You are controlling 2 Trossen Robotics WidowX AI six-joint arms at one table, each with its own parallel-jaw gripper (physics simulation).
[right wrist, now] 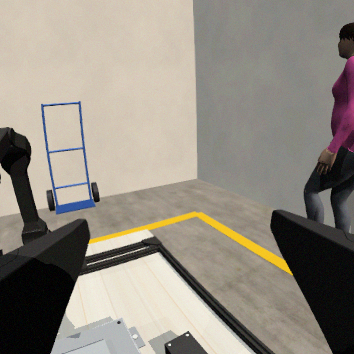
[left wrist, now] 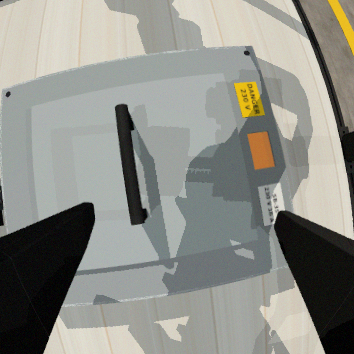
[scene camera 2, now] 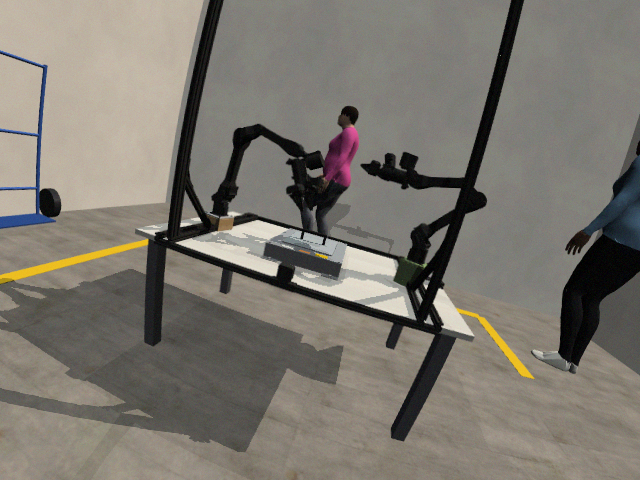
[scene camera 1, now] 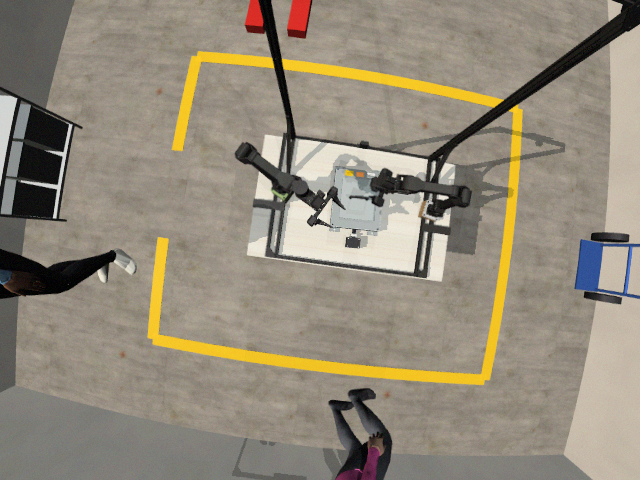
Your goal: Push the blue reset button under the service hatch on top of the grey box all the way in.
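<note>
The grey box (scene camera 1: 356, 225) (scene camera 2: 302, 259) (left wrist: 55, 89) (right wrist: 117, 336) sits near the middle of the table. Its service hatch (left wrist: 90, 170) lies flat and looks closed, with a black bar handle (scene camera 1: 360, 197) (left wrist: 130, 165) standing on it. The blue reset button does not show in any view. My left gripper (scene camera 1: 376, 192) (scene camera 2: 307, 200) (left wrist: 187, 216) is open and empty, pointing down above the box. It is close to the labelled edge in the left wrist view. My right gripper (scene camera 1: 336, 215) (scene camera 2: 368, 167) (right wrist: 180, 224) is open and empty, held level high above the table.
A small black device (scene camera 1: 353, 241) (right wrist: 185, 345) stands beside the box. Black frame rails (scene camera 1: 341, 267) run around the table, with tall posts (scene camera 2: 196, 108) (scene camera 2: 493, 98). A person in pink (scene camera 1: 373, 459) (scene camera 2: 342, 155) (right wrist: 345, 110) stands beyond the yellow floor line.
</note>
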